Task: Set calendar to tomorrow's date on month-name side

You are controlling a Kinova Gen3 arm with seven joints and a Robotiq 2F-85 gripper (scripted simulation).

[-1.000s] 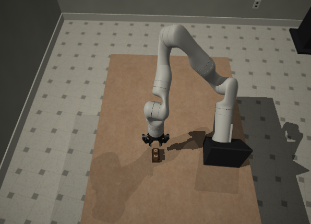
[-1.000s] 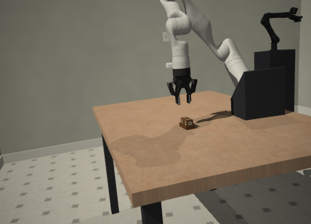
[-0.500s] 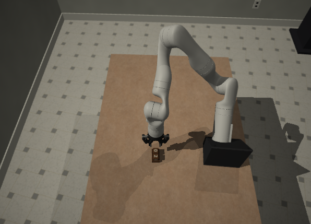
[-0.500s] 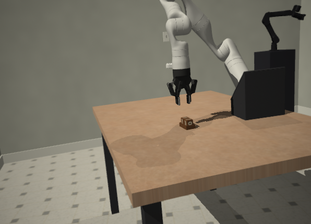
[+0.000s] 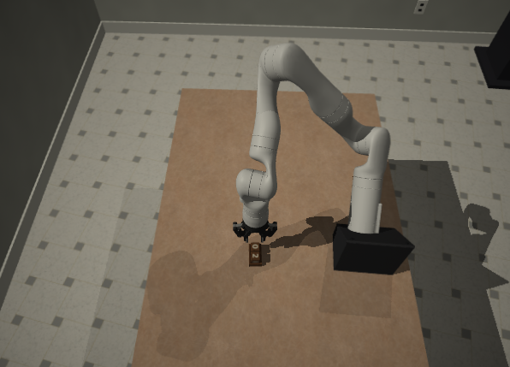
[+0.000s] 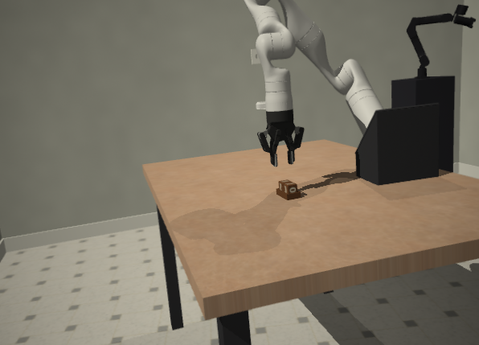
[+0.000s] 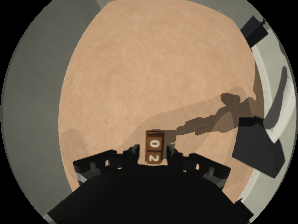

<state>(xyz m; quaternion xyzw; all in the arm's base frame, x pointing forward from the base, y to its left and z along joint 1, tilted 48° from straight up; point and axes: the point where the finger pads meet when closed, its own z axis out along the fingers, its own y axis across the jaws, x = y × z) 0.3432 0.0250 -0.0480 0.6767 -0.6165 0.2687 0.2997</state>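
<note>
Now: hand 10 cm above the tray, 2 cm to the right of it and 1 cm past it.
</note>
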